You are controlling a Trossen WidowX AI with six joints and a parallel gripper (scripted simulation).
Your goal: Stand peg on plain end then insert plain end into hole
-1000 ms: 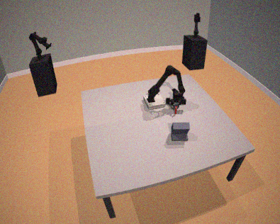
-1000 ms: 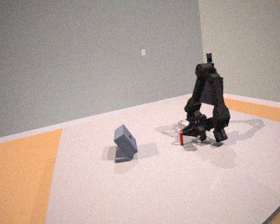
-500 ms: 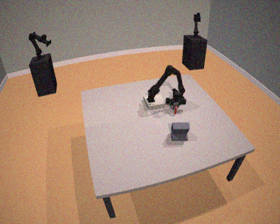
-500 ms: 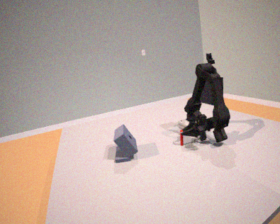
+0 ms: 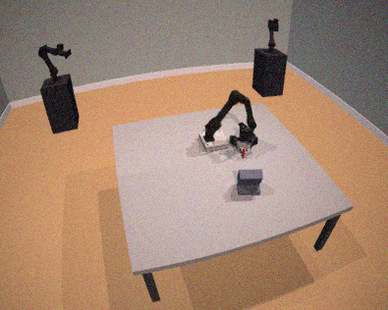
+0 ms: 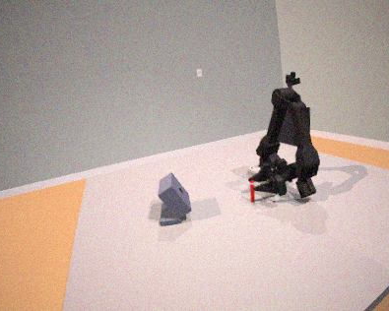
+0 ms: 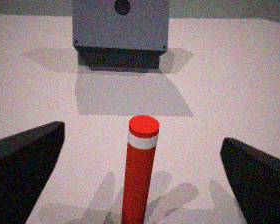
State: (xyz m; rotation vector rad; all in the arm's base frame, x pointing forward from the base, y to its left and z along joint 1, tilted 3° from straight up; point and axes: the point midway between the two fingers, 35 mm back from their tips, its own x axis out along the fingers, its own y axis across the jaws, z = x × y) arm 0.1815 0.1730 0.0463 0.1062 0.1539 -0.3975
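My gripper tip is 1 cm above the red peg. From my gripper tip the other things lie so: grey sloped panel: 26 cm ahead, 8 cm to the right, 1 cm above.
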